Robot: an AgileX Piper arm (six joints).
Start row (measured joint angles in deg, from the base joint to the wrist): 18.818, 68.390, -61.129, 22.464, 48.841, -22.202
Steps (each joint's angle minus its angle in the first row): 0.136, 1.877, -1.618, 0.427, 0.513, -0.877; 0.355, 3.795, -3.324, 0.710, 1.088, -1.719; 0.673, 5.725, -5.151, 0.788, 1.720, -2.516; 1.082, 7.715, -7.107, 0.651, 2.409, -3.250; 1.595, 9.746, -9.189, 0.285, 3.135, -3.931; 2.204, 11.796, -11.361, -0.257, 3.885, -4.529; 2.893, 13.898, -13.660, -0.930, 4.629, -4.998; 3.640, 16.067, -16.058, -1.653, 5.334, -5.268; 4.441, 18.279, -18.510, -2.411, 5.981, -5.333; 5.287, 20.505, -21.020, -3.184, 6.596, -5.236; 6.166, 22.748, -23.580, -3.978, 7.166, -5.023; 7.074, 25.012, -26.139, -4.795, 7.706, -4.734; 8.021, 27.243, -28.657, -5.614, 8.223, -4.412; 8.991, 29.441, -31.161, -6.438, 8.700, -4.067; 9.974, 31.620, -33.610, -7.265, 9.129, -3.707; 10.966, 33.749, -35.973, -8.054, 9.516, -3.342; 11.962, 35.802, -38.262, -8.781, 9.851, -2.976; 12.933, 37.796, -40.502, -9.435, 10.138, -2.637
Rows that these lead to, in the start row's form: 18.954, 70.267, -62.747, 22.891, 49.354, -23.079; 19.173, 72.185, -64.453, 23.174, 49.929, -23.921; 19.491, 74.115, -66.280, 23.252, 50.561, -24.718; 19.900, 76.105, -68.236, 23.115, 51.250, -25.452; 20.413, 78.136, -70.318, 22.749, 51.976, -26.133; 21.022, 80.186, -72.490, 22.207, 52.726, -26.731; 21.711, 82.288, -74.789, 21.534, 53.470, -27.200; 22.458, 84.457, -77.187, 20.811, 54.175, -27.470; 23.259, 86.669, -79.639, 20.053, 54.822, -27.535; 24.105, 88.895, -82.149, 19.280, 55.437, -27.438; 24.984, 91.138, -84.709, 18.486, 56.007, -27.225; 25.892, 93.402, -87.268, 17.669, 56.547, -26.936; 26.839, 95.633, -89.786, 16.850, 57.064, -26.614; 27.809, 97.831, -92.290, 16.026, 57.541, -26.269; 28.792, 100.010, -94.739, 15.199, 57.970, -25.909; 29.784, 102.139, -97.102, 14.410, 58.357, -25.544; 30.780, 104.192, -99.391, 13.683, 58.692, -25.178; 31.751, 106.186, -101.631, 13.029, 58.979, -24.839
